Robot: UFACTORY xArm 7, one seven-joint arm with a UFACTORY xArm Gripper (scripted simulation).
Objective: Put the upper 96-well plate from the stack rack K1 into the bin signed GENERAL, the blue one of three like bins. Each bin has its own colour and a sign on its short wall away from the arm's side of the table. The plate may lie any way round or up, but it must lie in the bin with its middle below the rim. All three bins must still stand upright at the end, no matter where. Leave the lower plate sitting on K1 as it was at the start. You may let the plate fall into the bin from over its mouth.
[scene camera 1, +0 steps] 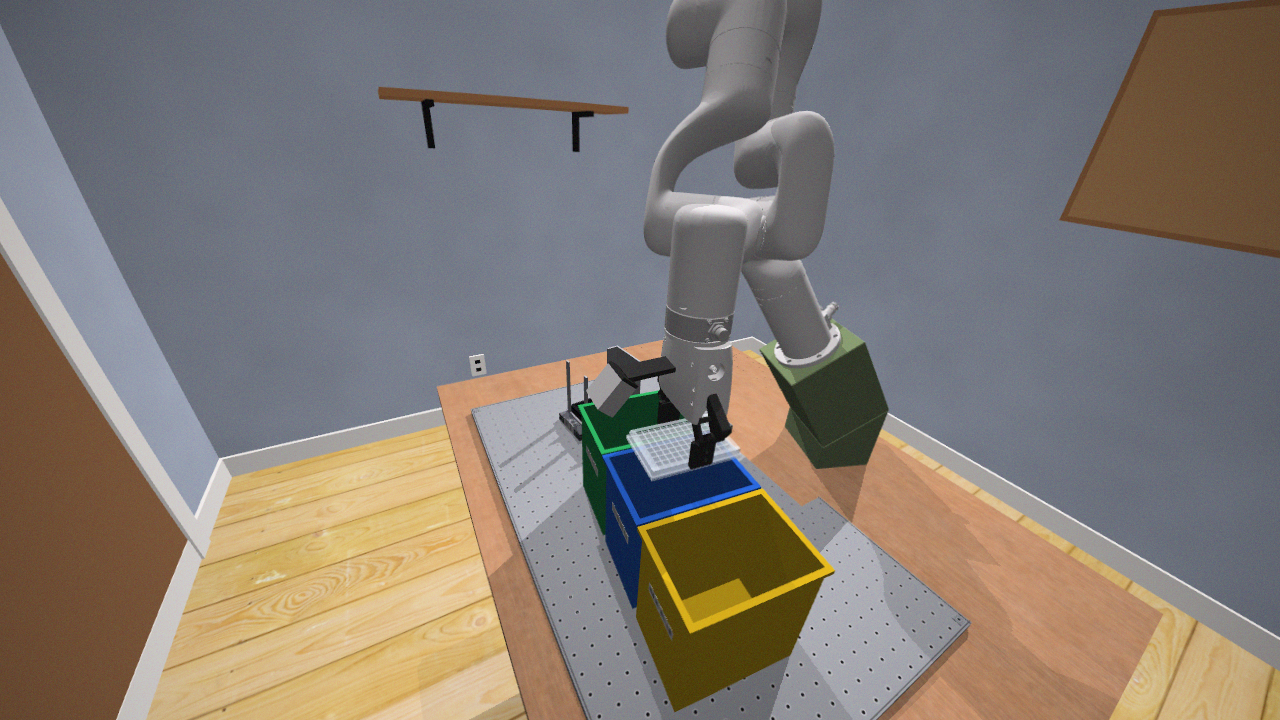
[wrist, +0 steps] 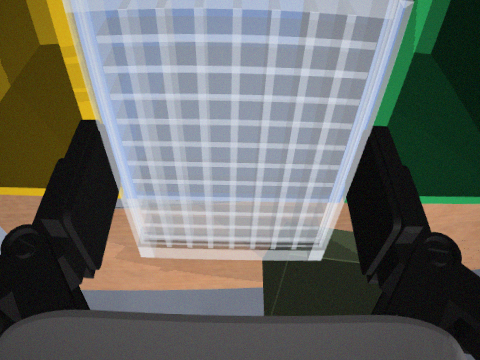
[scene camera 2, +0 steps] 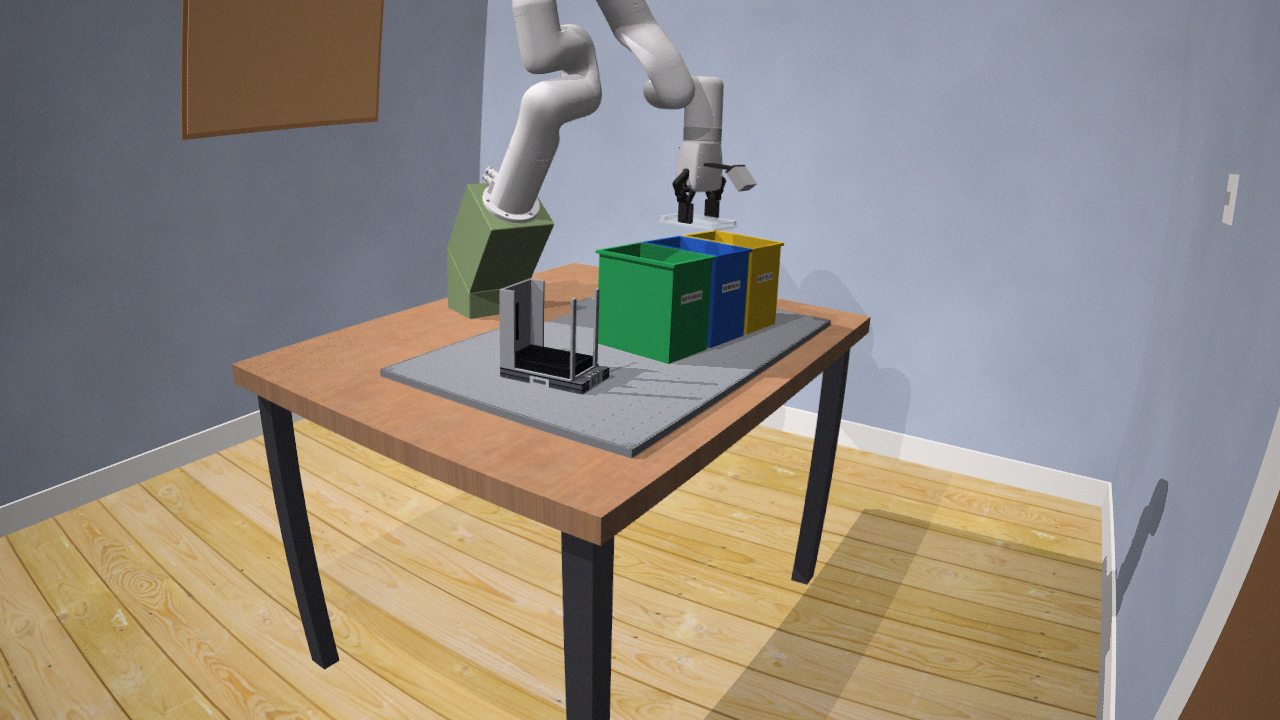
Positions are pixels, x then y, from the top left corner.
Labels:
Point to a green bin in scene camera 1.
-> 608, 434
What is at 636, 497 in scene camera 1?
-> A blue bin.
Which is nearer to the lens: the clear 96-well plate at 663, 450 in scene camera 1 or the yellow bin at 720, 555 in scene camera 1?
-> The clear 96-well plate.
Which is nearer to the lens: the clear 96-well plate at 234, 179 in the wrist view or the yellow bin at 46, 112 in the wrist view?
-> The clear 96-well plate.

